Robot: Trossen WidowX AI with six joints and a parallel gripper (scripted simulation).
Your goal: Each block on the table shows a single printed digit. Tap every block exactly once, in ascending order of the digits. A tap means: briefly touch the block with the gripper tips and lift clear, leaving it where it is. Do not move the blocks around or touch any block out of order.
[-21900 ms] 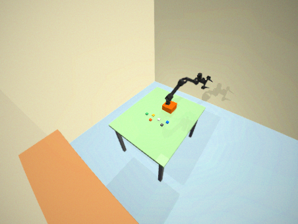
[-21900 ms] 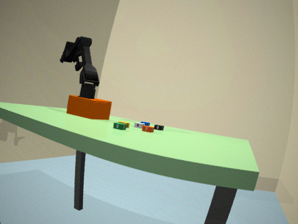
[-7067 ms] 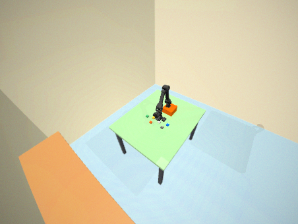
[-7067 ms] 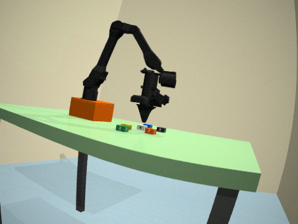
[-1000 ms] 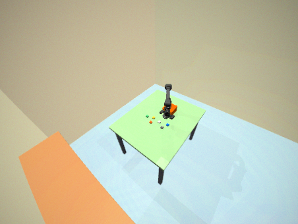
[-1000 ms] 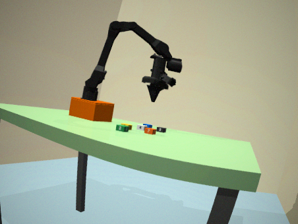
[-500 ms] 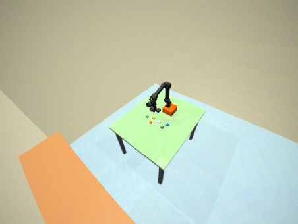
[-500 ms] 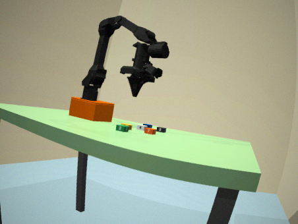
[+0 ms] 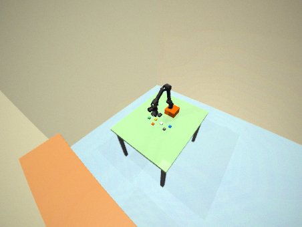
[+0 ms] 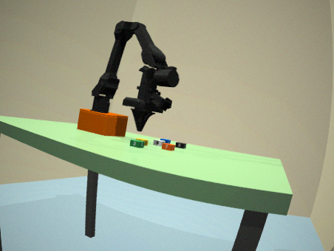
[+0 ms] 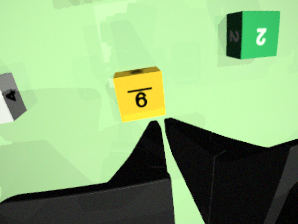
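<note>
My gripper tip is 1 cm short of the yellow block, 1 cm to the right of it and 3 cm above it. Round my gripper tip: green block 3 cm ahead, 9 cm to the right, 3 cm below; then orange block 10 cm ahead, 1 cm to the left, 3 cm below; then white block 5 cm ahead, 11 cm to the left, 3 cm below.
</note>
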